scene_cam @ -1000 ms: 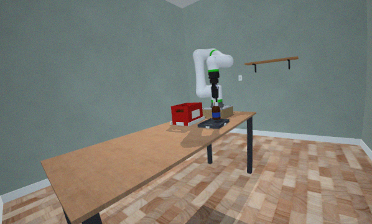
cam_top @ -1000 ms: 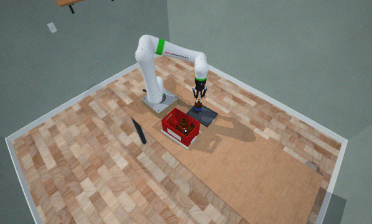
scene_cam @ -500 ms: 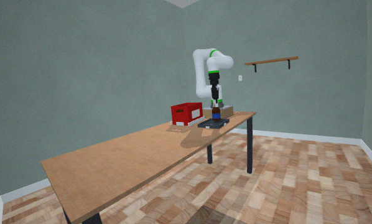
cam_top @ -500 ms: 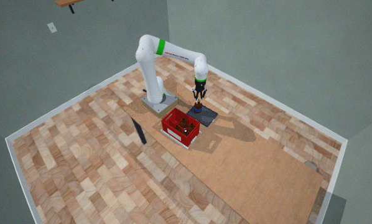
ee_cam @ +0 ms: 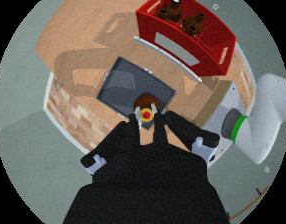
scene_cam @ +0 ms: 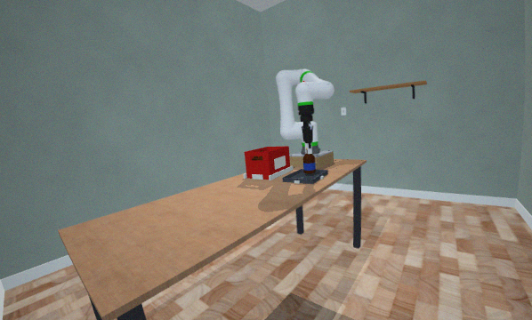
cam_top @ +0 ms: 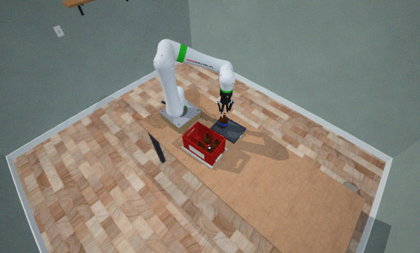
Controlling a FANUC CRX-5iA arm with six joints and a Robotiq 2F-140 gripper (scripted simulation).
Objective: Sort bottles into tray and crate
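The capped brown bottle lies 70 mm below my hand. Round my hand: crate 290 mm to the right, 90 mm below, 20 mm behind; then dark tray 160 mm below, 50 mm ahead, 10 mm to the right.
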